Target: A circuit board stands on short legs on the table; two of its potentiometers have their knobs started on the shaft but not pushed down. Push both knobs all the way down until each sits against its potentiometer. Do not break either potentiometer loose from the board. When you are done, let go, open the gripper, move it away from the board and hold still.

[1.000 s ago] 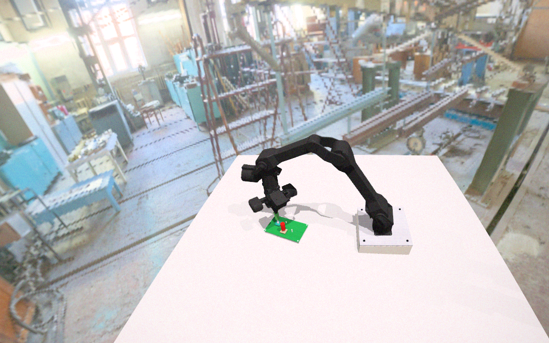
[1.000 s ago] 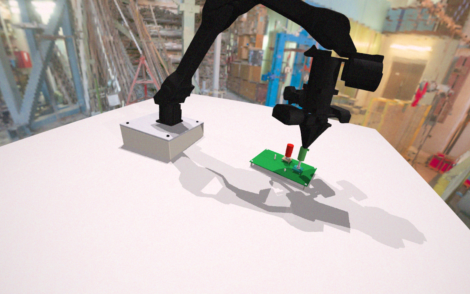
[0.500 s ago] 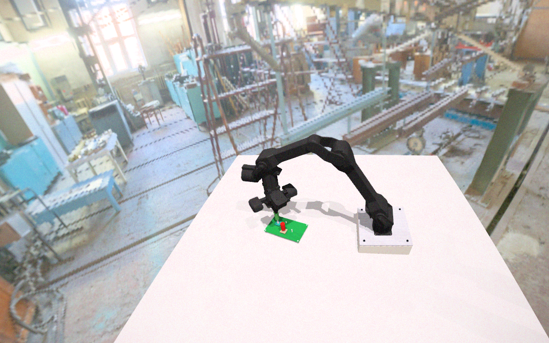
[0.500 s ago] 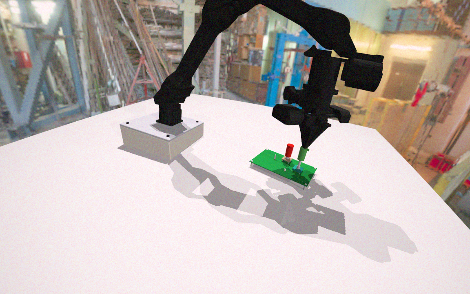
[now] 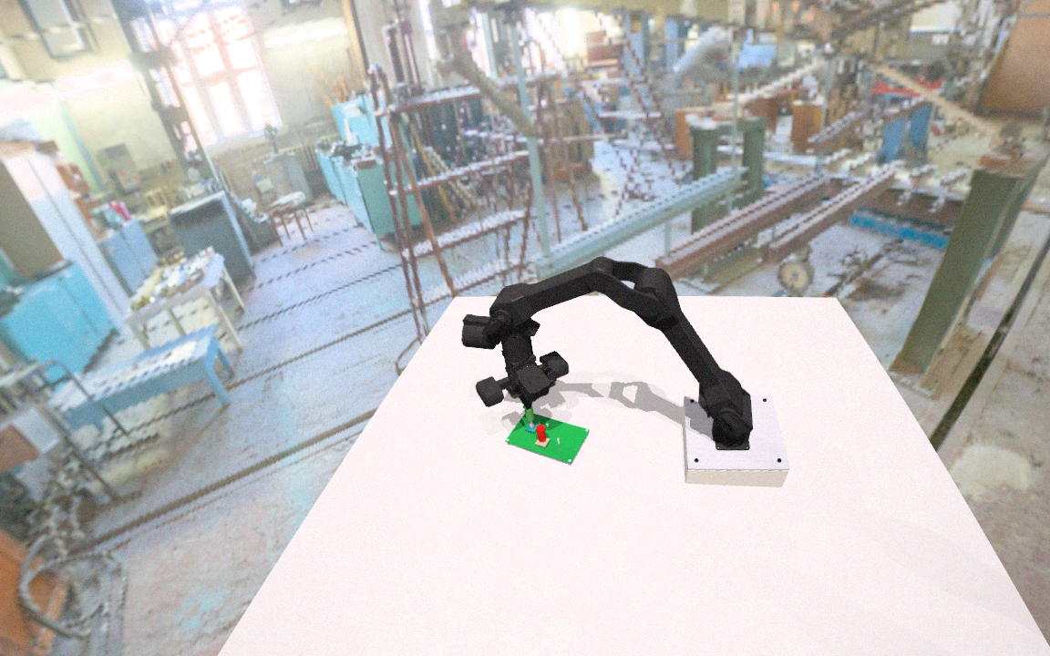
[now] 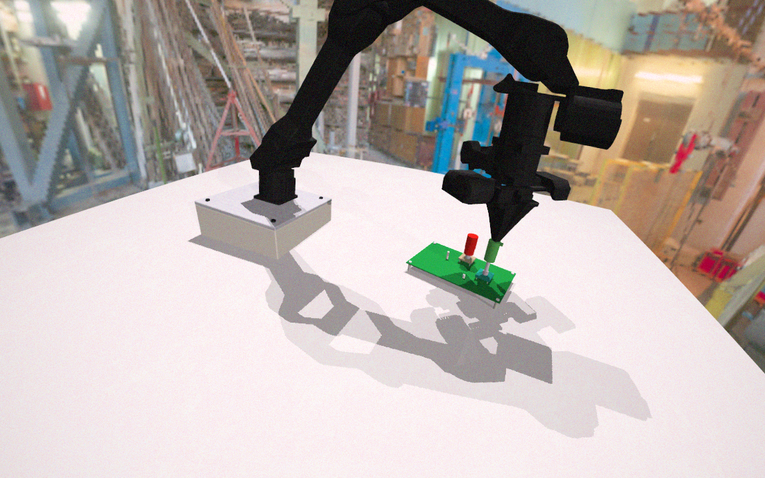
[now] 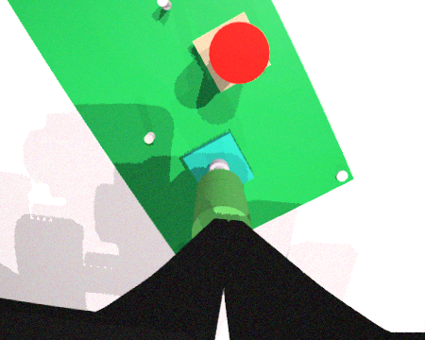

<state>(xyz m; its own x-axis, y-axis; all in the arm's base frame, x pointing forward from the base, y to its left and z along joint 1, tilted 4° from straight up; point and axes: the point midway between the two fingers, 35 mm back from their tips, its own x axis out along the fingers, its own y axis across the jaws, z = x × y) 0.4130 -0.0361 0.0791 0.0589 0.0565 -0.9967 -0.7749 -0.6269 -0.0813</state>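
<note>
My gripper tip is 20 mm above the green knob. The rest, counted from my gripper tip: red knob (40 mm to the left, 40 mm below, 30 mm behind).
</note>
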